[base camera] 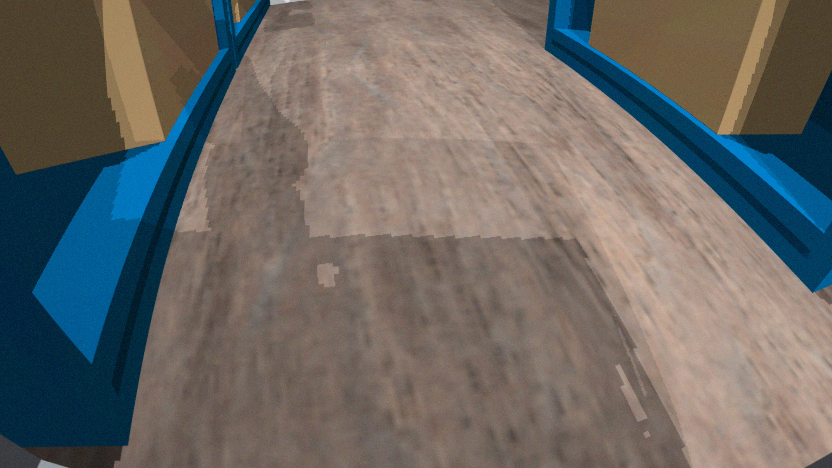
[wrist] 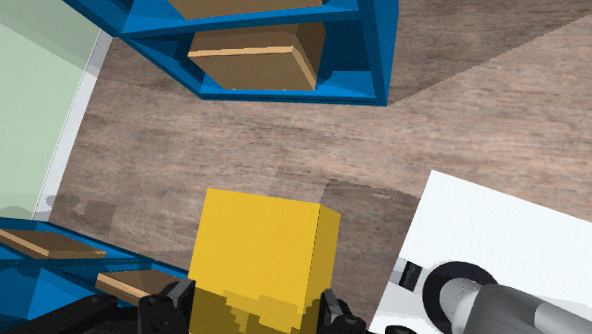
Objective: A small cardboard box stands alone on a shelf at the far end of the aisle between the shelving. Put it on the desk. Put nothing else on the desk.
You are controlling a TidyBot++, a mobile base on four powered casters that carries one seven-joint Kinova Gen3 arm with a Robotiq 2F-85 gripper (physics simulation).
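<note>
A small plain yellow box is at the bottom middle of the wrist view. My gripper is shut on it, one black finger on the left side and one on the right. The box is held up above the floor, and its lower part is in shadow. The gripper and the box do not show in the base camera view. The desk does not show in either view.
Blue shelving with large brown boxes lines both sides of the wooden-floored aisle. A pale green wall is at left in the wrist view. My white base top is at lower right.
</note>
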